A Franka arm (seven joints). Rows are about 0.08 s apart.
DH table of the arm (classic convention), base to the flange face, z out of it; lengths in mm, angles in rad. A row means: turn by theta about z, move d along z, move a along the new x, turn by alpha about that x. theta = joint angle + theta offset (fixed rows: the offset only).
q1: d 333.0, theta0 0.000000, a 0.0, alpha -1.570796
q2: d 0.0, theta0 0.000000, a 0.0, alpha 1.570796
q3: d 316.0, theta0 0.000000, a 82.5, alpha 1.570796
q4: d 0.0, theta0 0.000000, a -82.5, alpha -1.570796
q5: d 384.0, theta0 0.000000, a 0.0, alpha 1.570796
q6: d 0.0, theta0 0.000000, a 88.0, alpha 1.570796
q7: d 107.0, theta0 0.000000, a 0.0, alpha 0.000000
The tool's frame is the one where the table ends.
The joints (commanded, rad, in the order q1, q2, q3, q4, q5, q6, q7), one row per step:
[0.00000, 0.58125, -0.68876, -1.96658, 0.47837, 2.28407, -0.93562]
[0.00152, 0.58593, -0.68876, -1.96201, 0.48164, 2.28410, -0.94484]
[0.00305, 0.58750, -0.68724, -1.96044, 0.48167, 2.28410, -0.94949]
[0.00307, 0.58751, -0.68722, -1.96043, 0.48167, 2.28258, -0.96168]
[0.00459, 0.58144, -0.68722, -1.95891, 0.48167, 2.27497, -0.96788]
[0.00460, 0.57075, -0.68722, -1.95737, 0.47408, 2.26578, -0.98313]
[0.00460, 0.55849, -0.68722, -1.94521, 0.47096, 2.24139, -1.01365]
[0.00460, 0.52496, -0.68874, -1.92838, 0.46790, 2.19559, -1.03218]
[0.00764, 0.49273, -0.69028, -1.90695, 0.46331, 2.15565, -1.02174]
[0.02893, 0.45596, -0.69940, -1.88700, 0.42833, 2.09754, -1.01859]
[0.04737, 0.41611, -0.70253, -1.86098, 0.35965, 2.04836, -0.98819]
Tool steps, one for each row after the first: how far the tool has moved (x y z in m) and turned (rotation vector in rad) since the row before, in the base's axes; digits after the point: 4 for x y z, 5 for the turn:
[0.0018, 0.0004, -0.0006, -0.00054, -0.00124, 0.00998]
[0.0014, 0.0013, -0.0005, 0.00035, 0.00012, 0.00796]
[-0.0001, 0.0002, -0.0001, 0.00212, 0.00028, 0.01214]
[0.0013, 0.0013, 0.0029, 0.00587, -0.00318, 0.00802]
[0.0009, 0.0006, 0.0050, 0.00474, -0.00297, 0.02089]
[0.0039, 0.0011, 0.0085, 0.01406, -0.00754, 0.03633]
[0.0050, 0.0021, 0.0195, 0.02691, -0.01927, 0.02497]
[0.0070, 0.0027, 0.0215, 0.01712, -0.02117, 0.00232]
[0.0072, 0.0095, 0.0233, 0.01298, 0.00486, 0.04044]
[0.0073, 0.0083, 0.0272, -0.01704, 0.01652, 0.03439]

